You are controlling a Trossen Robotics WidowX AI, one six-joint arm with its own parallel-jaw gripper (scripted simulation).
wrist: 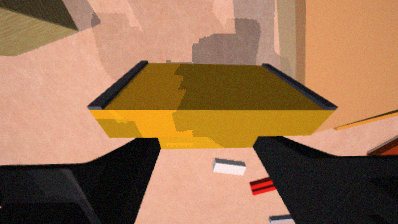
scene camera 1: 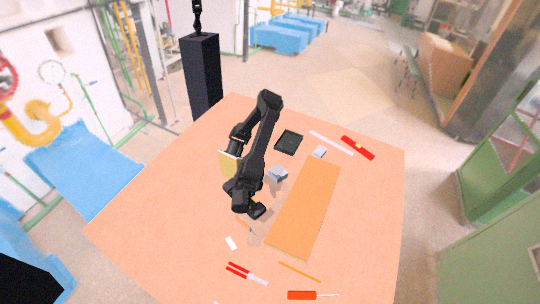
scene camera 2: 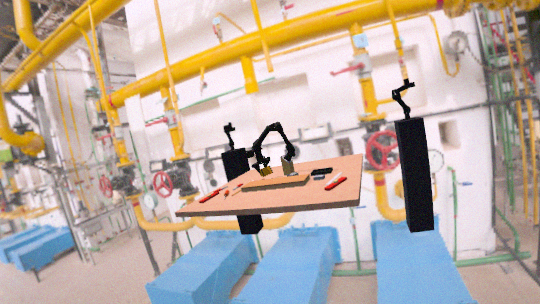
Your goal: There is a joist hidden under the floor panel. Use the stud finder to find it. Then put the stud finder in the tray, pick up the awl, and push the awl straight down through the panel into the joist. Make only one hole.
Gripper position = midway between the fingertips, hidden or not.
Observation:
I see my gripper [wrist: 206,129] and a yellow stud finder [wrist: 186,106].

